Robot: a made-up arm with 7 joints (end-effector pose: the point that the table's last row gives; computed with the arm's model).
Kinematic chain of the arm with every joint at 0, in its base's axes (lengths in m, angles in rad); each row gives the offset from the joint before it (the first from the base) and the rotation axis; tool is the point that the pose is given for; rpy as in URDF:
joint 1: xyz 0 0 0.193 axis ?
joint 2: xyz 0 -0.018 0.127 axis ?
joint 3: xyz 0 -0.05 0.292 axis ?
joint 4: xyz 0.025 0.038 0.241 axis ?
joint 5: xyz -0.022 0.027 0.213 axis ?
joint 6: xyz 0 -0.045 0.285 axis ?
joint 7: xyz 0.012 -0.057 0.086 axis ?
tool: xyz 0 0 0 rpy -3.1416 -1.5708 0
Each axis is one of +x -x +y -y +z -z.
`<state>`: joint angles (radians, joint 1 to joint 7).
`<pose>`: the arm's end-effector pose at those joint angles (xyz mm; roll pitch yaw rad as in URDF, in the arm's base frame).
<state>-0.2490 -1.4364 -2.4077 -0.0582 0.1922 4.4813 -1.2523</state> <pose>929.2 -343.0 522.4 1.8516 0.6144 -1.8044</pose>
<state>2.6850 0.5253 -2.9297 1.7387 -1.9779 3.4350 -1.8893</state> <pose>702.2 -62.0 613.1 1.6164 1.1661 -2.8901</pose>
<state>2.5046 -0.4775 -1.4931 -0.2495 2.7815 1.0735 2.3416</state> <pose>-481.6 385.8 1222.7 -0.3990 0.8550 2.9734</pose>
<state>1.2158 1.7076 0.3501 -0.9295 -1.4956 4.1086 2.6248</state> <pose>-26.1 -676.4 -143.8 -0.0380 1.0816 2.1862</pose>
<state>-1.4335 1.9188 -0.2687 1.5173 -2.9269 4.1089 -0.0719</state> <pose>-151.3 773.7 546.8 2.9404 1.0538 1.8607</pose>
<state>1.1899 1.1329 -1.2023 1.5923 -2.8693 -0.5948 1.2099</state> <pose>368.7 -598.7 902.6 -2.5170 -1.5436 -3.0171</pose>
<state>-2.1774 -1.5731 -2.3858 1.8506 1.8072 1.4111 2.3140</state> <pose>-512.3 -5.3 678.6 -0.4598 0.8484 1.6549</pose>
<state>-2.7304 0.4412 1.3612 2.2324 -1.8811 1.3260 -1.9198</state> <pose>347.2 -348.9 547.1 -1.9125 0.3230 2.7737</pose>
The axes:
joint 1: +z
joint 2: -y
joint 3: +z
joint 4: +y
joint 5: +z
joint 6: -y
joint 7: +x

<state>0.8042 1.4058 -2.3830 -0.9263 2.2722 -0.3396 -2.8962</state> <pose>-643.6 -522.0 876.0 0.0178 1.1072 0.2911</pose>
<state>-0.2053 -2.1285 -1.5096 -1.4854 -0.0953 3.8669 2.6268</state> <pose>586.7 211.3 65.6 -1.0857 -0.7801 1.6887</pose>
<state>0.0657 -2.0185 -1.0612 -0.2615 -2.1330 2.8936 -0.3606</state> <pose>791.6 205.2 -115.9 3.0874 -0.0454 -2.4849</pose>
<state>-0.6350 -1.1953 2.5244 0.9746 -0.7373 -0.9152 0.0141</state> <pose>694.4 -208.3 948.2 -2.6107 -0.2905 1.2089</pose>
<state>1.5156 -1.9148 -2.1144 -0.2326 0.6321 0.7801 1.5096</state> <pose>5.7 1016.9 -60.3 2.5941 -1.0552 1.4669</pose>
